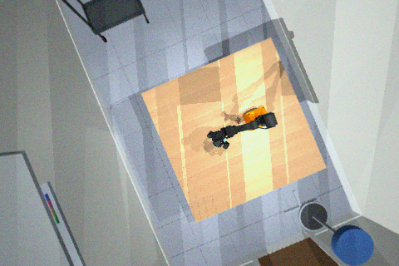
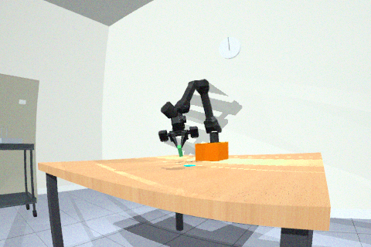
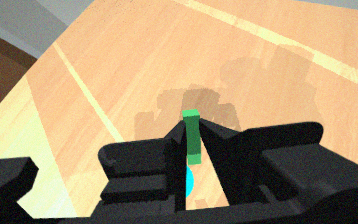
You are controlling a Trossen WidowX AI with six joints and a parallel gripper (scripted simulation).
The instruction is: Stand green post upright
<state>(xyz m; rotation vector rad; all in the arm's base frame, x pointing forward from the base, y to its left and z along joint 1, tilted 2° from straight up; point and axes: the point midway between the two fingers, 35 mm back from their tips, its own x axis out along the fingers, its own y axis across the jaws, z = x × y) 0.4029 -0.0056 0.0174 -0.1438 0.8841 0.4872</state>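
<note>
My gripper tip is now 90 mm above the cyan circle and 80 mm past it. Round my gripper tip: green post: 20 mm below, 10 mm to the right, 10 mm behind.
</note>
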